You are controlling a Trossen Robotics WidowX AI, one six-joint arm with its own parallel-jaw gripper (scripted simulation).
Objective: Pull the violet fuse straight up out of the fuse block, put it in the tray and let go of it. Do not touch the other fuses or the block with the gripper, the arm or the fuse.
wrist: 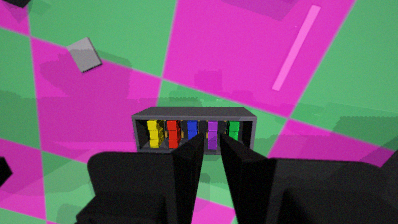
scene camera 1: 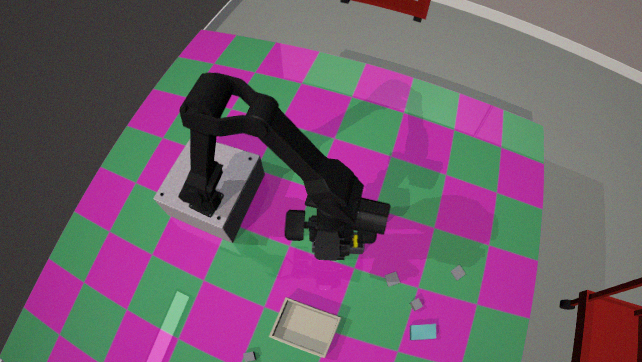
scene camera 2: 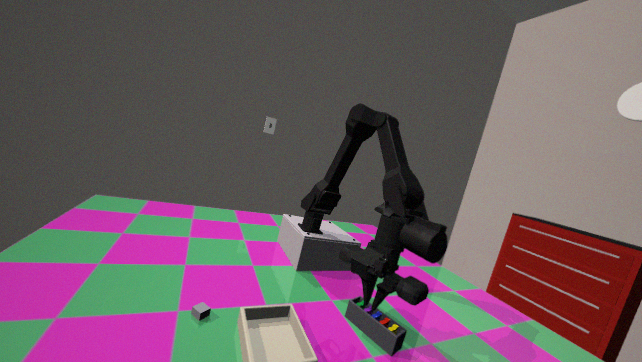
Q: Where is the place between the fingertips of my gripper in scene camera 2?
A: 369, 307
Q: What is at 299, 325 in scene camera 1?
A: A beige tray.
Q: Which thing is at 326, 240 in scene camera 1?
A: My gripper.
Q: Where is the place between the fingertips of my gripper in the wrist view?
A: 211, 137
